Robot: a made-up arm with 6 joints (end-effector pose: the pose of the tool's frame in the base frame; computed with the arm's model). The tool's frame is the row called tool. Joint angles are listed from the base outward.
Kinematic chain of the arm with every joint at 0, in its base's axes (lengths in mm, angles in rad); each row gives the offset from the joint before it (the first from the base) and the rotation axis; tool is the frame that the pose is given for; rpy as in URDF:
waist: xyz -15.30 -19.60 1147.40 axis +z
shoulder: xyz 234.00 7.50 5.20 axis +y
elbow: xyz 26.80 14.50 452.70 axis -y
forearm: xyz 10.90 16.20 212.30 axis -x
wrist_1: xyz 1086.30 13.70 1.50 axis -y
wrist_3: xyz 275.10 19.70 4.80 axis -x
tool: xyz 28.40 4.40 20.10 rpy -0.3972 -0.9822 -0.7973
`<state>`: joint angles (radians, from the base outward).
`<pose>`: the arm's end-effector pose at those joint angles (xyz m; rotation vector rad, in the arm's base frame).
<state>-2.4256 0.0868 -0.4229 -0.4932 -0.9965 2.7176</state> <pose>-0.9360 -1.0794 0.9915 -1.5139 0.4228 -0.3230</pose>
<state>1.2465 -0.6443 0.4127 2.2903 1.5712 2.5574</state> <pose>-0.0693 0.5753 2.4891 -0.0685 -0.0328 1.0154</pose>
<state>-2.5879 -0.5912 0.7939 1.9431 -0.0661 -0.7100</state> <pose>-0.0633 -0.0888 2.9557 1.7938 -0.6179 0.3476</pose>
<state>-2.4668 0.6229 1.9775 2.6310 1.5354 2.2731</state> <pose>-0.5747 -0.6553 2.5818 -0.1174 -0.1339 -3.0947</pose>
